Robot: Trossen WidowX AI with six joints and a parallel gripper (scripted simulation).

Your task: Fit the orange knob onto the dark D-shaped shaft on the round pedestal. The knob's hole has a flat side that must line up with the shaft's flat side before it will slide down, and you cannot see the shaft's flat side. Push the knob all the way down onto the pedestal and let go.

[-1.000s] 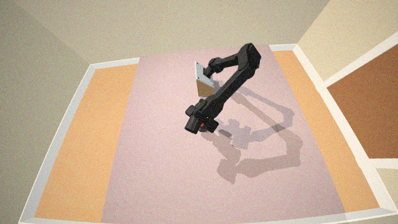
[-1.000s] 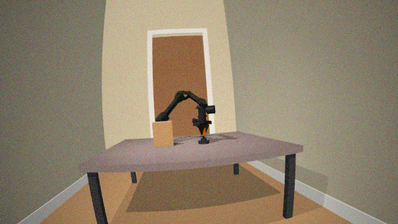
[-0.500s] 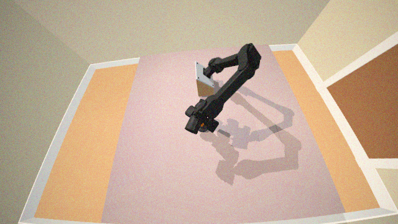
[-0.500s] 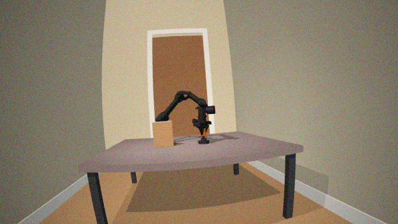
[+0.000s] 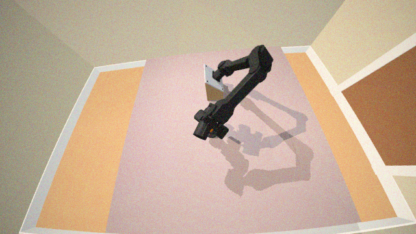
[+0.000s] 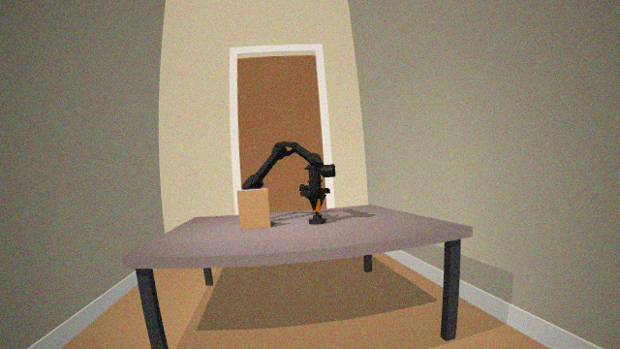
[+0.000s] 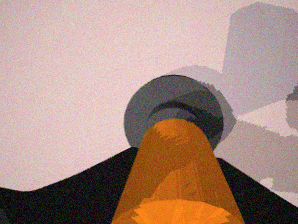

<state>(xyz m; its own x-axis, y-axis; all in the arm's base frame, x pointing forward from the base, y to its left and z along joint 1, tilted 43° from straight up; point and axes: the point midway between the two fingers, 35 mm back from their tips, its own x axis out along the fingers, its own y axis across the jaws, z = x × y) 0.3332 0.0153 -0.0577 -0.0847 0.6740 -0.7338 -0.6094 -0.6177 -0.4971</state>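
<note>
My gripper tip is now 20 mm below the orange knob. From my gripper tip the other things lie so: dark pedestal 40 mm below.
</note>
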